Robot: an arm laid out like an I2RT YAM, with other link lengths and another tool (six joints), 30 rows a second.
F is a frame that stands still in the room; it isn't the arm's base.
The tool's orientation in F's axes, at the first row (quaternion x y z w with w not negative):
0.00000, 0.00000, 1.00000, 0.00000
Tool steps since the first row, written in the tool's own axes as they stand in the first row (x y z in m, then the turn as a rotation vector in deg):
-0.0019, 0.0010, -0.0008, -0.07, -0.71, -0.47
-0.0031, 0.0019, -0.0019, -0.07, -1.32, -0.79
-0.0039, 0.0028, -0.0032, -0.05, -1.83, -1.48
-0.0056, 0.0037, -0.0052, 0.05, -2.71, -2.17
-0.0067, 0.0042, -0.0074, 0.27, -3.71, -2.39
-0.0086, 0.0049, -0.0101, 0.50, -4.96, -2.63
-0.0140, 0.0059, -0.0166, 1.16, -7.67, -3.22
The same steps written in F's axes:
0.0019, -0.0010, -0.0008, 0.07, 0.71, -0.47
0.0031, -0.0019, -0.0019, 0.07, 1.32, -0.79
0.0039, -0.0028, -0.0032, 0.05, 1.83, -1.48
0.0056, -0.0037, -0.0052, -0.05, 2.71, -2.17
0.0067, -0.0042, -0.0074, -0.27, 3.71, -2.39
0.0086, -0.0049, -0.0101, -0.50, 4.96, -2.63
0.0140, -0.0059, -0.0166, -1.16, 7.67, -3.22

